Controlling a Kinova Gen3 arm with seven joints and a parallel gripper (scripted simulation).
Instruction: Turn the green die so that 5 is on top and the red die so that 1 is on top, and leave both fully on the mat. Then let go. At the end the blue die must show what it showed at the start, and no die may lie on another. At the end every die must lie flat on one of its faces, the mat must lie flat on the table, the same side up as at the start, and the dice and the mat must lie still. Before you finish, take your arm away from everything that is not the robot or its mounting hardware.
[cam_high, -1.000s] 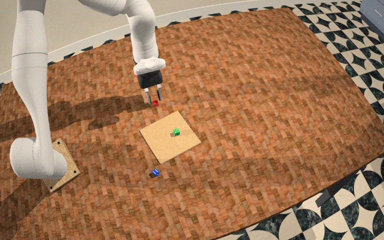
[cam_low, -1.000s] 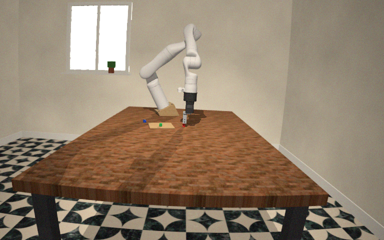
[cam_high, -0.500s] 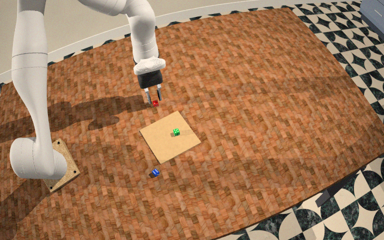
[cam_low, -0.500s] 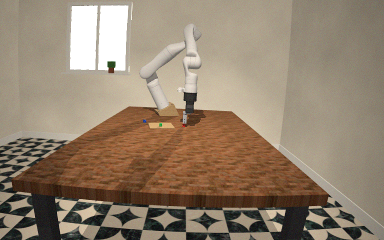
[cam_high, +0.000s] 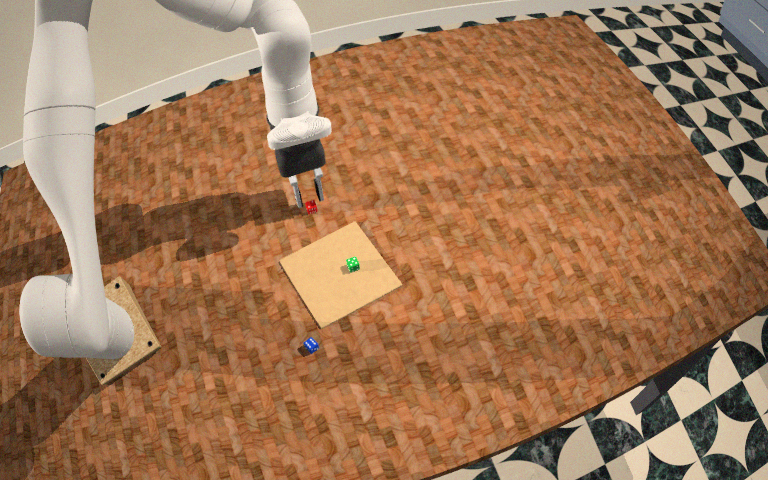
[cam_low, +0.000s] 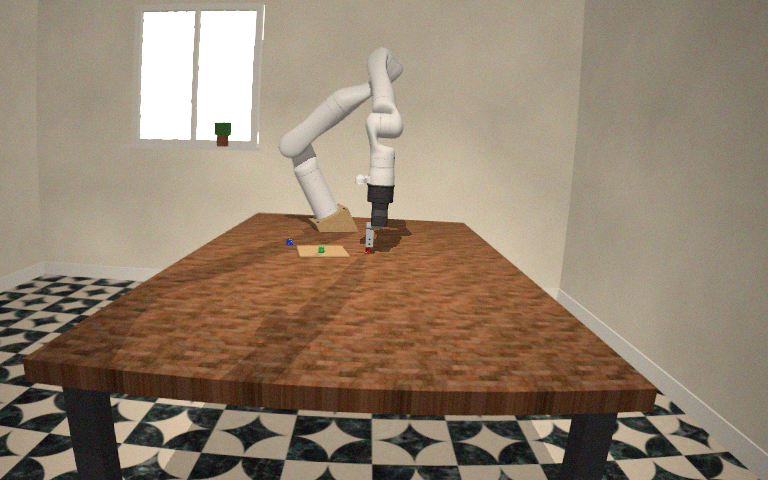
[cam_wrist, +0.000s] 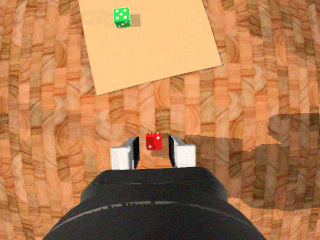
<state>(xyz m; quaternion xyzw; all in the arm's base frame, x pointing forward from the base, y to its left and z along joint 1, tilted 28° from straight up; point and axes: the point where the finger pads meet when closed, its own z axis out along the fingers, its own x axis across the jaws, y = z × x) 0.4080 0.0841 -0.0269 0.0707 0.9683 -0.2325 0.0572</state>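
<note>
My hand is 3 cm above the red die. From my hand the other things lie so: tan mat: 2 cm behind, 14 cm to the right, 4 cm below; green die: 1 cm ahead, 14 cm to the right, 3 cm below; blue die: 11 cm behind, 23 cm to the right, 3 cm below.
</note>
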